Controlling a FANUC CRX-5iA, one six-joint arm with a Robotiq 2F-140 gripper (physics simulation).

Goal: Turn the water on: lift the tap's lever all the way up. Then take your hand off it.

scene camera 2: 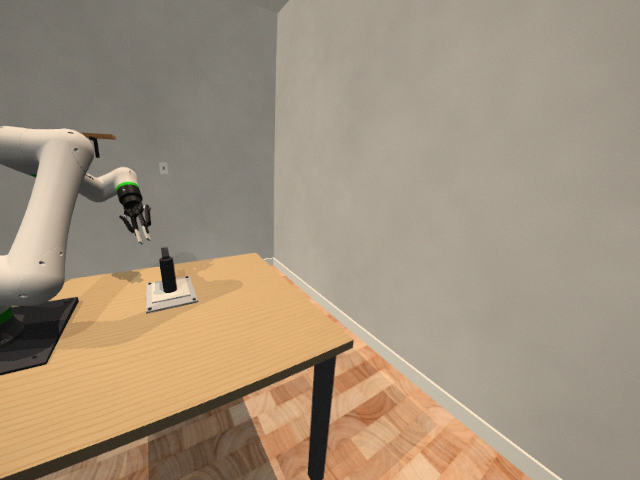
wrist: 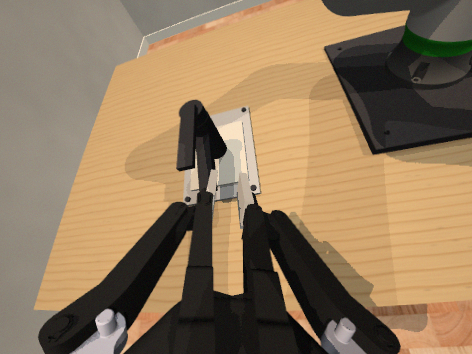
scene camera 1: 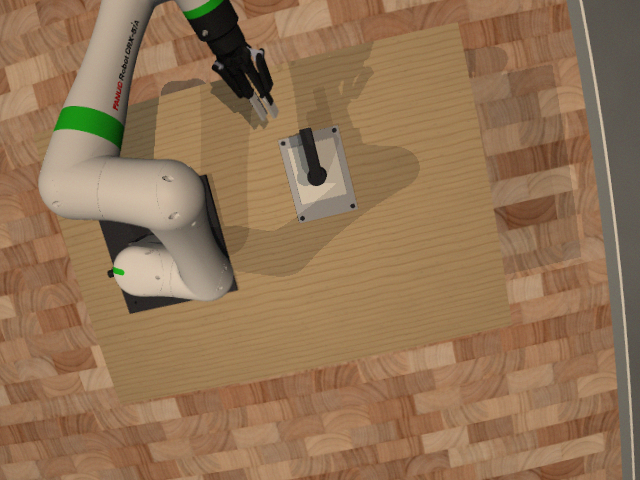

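Observation:
The tap is a black upright column on a grey and white base plate. Its black lever runs from the column's top toward the gripper's side and looks roughly level, not raised steeply. A second dark bar, apparently the spout, shows beside the lever in the wrist view, partly behind a finger. My gripper is shut to a narrow gap with nothing between its fingers. It hangs above the table, short of the lever's free end and apart from the tap.
The tap stands on a wooden table. The arm's dark mounting plate lies on the table to one side of the tap. A grey wall stands beyond the table's edge.

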